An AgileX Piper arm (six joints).
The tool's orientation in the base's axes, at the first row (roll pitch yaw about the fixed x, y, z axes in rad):
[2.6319, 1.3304, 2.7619]
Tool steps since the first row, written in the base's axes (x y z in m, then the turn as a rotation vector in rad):
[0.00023, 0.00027, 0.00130, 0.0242, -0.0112, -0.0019]
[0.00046, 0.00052, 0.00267, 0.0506, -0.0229, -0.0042]
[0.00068, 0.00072, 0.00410, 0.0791, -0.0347, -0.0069]
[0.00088, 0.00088, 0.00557, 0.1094, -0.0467, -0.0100]
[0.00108, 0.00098, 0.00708, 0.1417, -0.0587, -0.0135]
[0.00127, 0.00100, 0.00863, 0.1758, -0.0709, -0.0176]
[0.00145, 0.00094, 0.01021, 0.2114, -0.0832, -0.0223]
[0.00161, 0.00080, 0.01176, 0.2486, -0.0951, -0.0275]
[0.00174, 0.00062, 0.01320, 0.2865, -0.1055, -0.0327]
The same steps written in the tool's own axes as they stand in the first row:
[-0.00129, 0.00039, -0.00001, -0.0045, -0.0141, 0.0223]
[-0.00265, 0.00077, -0.00004, -0.0091, -0.0290, 0.0467]
[-0.00407, 0.00111, -0.00009, -0.0139, -0.0443, 0.0732]
[-0.00553, 0.00141, -0.00018, -0.0186, -0.0600, 0.1015]
[-0.00703, 0.00166, -0.00029, -0.0234, -0.0760, 0.1319]
[-0.00857, 0.00184, -0.00042, -0.0280, -0.0925, 0.1640]
[-0.01015, 0.00194, -0.00059, -0.0324, -0.1093, 0.1978]
[-0.01171, 0.00197, -0.00077, -0.0367, -0.1260, 0.2332]
[-0.01315, 0.00194, -0.00097, -0.0409, -0.1413, 0.2695]

